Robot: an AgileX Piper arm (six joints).
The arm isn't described. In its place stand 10 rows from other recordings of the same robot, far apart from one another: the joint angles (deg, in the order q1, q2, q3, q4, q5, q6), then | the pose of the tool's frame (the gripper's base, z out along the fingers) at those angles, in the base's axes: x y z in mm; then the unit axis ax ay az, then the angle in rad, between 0 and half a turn.
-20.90 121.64 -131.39 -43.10 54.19 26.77 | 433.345, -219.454, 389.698, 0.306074, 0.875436, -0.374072, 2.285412
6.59 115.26 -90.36 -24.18 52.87 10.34 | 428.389, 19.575, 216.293, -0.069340, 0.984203, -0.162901, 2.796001
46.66 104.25 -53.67 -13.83 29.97 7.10 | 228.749, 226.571, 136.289, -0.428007, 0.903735, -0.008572, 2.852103
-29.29 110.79 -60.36 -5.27 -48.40 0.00 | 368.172, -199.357, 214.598, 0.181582, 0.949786, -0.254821, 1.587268
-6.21 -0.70 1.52 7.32 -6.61 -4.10 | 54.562, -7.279, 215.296, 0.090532, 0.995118, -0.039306, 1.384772
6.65 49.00 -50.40 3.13 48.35 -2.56 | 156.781, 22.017, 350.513, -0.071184, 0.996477, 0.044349, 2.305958
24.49 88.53 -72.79 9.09 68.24 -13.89 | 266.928, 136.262, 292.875, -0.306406, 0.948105, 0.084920, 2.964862
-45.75 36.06 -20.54 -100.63 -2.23 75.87 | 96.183, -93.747, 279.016, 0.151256, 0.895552, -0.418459, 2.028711
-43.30 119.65 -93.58 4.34 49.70 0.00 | 327.597, -301.495, 193.935, 0.386896, 0.921577, -0.031748, 2.805782
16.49 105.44 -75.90 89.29 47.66 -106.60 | 369.288, 179.462, 274.551, -0.498159, 0.776166, 0.386527, 2.111051
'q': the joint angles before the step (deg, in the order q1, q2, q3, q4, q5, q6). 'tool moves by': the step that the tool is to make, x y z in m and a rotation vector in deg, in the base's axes. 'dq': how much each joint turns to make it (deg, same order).
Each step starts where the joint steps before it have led.
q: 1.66 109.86 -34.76 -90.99 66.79 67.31
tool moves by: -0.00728 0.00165 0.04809 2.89 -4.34 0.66
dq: 0.00 -12.48 0.00 4.33 -2.61 -8.91
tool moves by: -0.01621 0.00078 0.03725 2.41 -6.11 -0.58
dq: 0.00 -10.53 0.59 3.74 -1.07 -4.33
